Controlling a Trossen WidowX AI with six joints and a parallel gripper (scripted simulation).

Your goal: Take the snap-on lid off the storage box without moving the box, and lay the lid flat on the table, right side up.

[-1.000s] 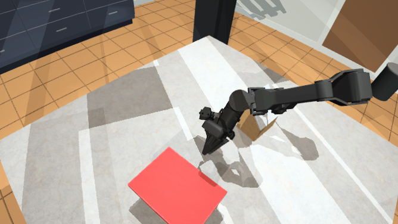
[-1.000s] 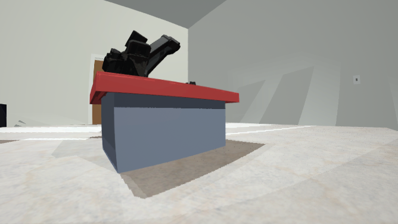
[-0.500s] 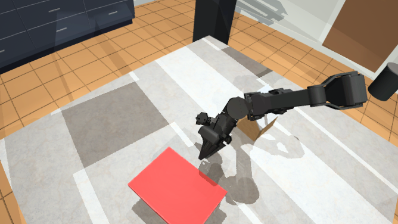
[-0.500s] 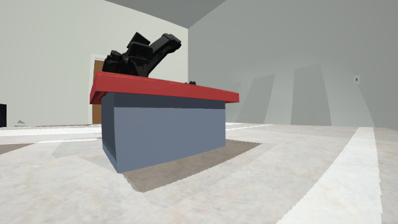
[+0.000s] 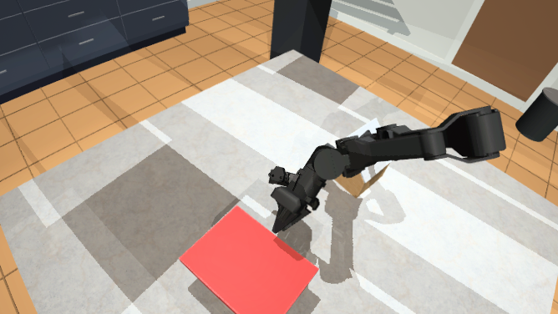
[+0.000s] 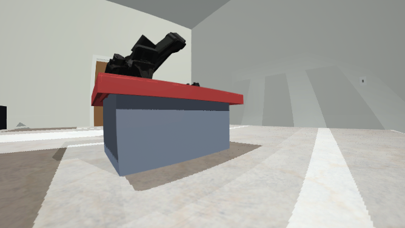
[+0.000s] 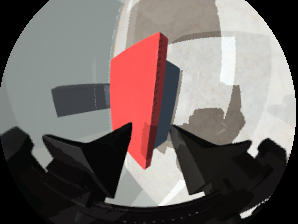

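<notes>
Right now the red lid is 10 cm ahead of my gripper tip, 1 cm to the left of it and 1 cm below it. From my gripper tip the other things lie so: grey-blue storage box 10 cm ahead, 1 cm to the left, 6 cm below.
</notes>
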